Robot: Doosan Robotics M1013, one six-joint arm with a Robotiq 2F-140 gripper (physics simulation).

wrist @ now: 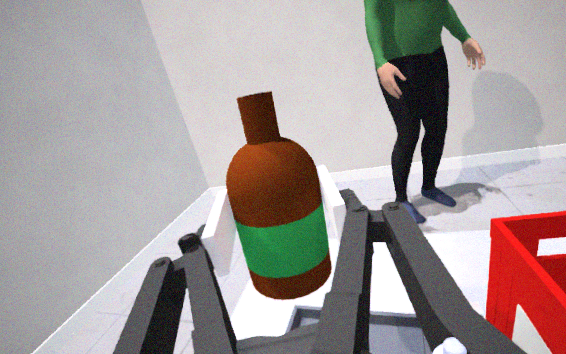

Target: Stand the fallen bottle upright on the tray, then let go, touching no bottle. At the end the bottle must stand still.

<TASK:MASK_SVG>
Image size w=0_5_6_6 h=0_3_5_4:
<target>gripper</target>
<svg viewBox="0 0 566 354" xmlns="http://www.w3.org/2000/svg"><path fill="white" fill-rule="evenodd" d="M527 353L473 309L438 254L402 203L392 201L383 204L382 210L369 210L366 205L360 202L353 190L349 188L337 190L325 165L316 166L322 200L338 240L339 250L330 292L325 293L318 323L300 326L280 336L254 336L236 339L214 273L215 270L217 277L229 275L237 229L227 190L225 189L218 191L207 224L201 225L196 233L186 234L178 240L177 243L183 256L171 261L170 257L161 257L150 265L113 354L173 354L186 289L188 288L194 330L191 332L194 354L371 354L369 352L372 257L374 254L373 243L386 243L433 354Z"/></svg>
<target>brown bottle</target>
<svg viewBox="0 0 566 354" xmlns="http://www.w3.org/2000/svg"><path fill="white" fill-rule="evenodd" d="M237 98L247 144L237 151L229 164L226 174L226 190L253 287L258 293L270 299L293 300L310 295L320 289L331 275L332 262L316 165L310 154L300 144L280 136L272 91Z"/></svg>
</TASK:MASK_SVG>
